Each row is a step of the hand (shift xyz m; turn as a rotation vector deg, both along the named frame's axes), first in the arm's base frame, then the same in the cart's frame.
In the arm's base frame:
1: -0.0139 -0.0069 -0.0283 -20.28 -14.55 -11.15
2: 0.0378 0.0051 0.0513 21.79 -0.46 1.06
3: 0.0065 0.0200 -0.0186 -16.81 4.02 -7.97
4: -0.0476 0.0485 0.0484 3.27 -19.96 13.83
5: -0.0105 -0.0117 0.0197 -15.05 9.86 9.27
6: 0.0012 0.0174 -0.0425 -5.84 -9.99 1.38
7: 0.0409 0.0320 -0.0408 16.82 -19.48 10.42
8: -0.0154 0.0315 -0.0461 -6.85 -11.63 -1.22
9: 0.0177 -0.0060 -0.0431 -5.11 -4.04 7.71
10: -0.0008 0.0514 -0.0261 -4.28 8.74 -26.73
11: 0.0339 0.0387 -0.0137 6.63 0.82 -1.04
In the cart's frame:
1: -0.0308 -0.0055 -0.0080 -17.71 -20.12 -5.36
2: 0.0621 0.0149 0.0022 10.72 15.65 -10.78
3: -0.0154 0.0225 0.0068 -14.96 -7.66 8.93
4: 0.0176 -0.0224 0.0784 15.53 -13.63 -13.17
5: 0.0139 -0.0209 0.0022 0.66 -8.38 18.41
6: -0.0388 0.0245 -0.0005 -0.50 -10.65 -4.71
7: -0.0209 0.0622 -0.0078 18.50 -2.17 -20.59
8: -0.0507 0.0216 0.0179 -3.13 -11.54 -6.39
9: -0.0299 0.0233 -0.0277 4.94 -8.62 1.79
10: -0.0281 0.0378 0.0333 -26.48 10.39 0.40
11: -0.0004 0.0523 0.0100 1.96 5.76 -2.95

